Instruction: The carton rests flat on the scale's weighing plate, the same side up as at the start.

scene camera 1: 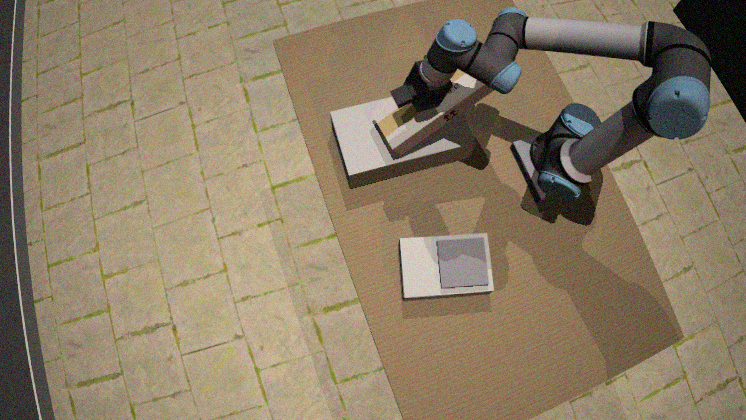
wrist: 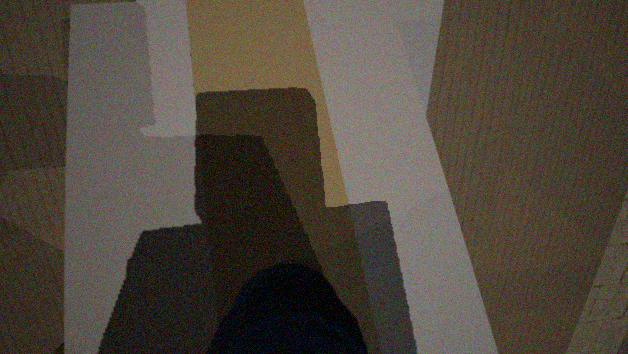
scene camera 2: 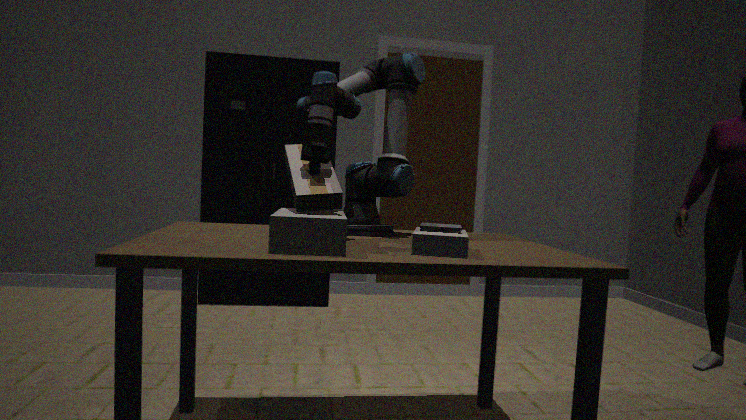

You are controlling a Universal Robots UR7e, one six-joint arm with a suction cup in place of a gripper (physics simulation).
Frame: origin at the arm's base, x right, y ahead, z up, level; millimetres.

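Seen in the pictures: end effector, tool point: (wrist: pixel 296 268) (scene camera 2: pixel 313 175); arm's base, origin of the base link: (scene camera 2: pixel 360 224).
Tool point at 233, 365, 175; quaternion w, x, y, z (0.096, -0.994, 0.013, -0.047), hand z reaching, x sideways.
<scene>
Pixels of each thing's top centre, then the offset from my tool point to it, as dx, dy, dz. Level surfaces: height alone.
- scale, middle of its top: (scene camera 1: pixel 448 263) (scene camera 2: pixel 440 226) -380, +83, -133
- white block, middle of its top: (scene camera 1: pixel 402 126) (scene camera 2: pixel 310 212) +6, +23, -110
- wooden table, its level: dz -209
The carton (scene camera 1: pixel 428 131) (scene camera 2: pixel 318 201) (wrist: pixel 375 125), white with a tan tape band, is steeply tilted above the white block, its low end toward scene camera 2. That low end is close to the block's top; whether they touch I cannot tell. My suction gripper (scene camera 2: pixel 314 169) (wrist: pixel 290 305) is on the carton's taped top face and holds it; the arm partly hides the contact in the scene camera 1 view. The scale (scene camera 1: pixel 419 268) (scene camera 2: pixel 440 245) stands apart from the carton, with its grey weighing plate (scene camera 1: pixel 463 268) (scene camera 2: pixel 441 228) bare.
The white block (scene camera 1: pixel 360 148) (scene camera 2: pixel 308 234) stands on the wooden table (scene camera 1: pixel 443 354) (scene camera 2: pixel 522 255) beneath the carton. The arm's base (scene camera 1: pixel 553 161) (scene camera 2: pixel 365 203) is behind the block and scale. A person (scene camera 2: pixel 725 198) stands beyond the table at the right.
</scene>
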